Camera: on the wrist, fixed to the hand. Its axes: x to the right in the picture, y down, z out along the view.
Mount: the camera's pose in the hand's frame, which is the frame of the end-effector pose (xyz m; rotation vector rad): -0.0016 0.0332 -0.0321 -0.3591 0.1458 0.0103
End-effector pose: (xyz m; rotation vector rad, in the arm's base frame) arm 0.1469 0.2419 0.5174 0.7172 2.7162 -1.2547
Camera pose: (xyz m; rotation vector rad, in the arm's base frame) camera 0.1671 0.2834 0.5158 0.8011 2.9307 -0.7032
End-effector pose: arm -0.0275 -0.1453 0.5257 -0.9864 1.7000 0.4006
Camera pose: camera -0.0732 -0.1468 0.5320 -1.2928 1.8006 0.6711
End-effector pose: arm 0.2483 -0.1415 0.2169 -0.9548 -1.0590 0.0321
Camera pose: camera 0.2848 -0.1426 0.1886 -1.2662 -0.9409 -0.2230
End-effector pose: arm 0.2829 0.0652 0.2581 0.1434 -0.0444 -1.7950
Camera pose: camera 0.3193 0.0607 0.2300 0.0158 0.3786 -1.7481
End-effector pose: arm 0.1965 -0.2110 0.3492 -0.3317 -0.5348 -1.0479
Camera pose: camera 0.2335 -0.2104 0.3215 -0.5682 -0.2115 -1.1482
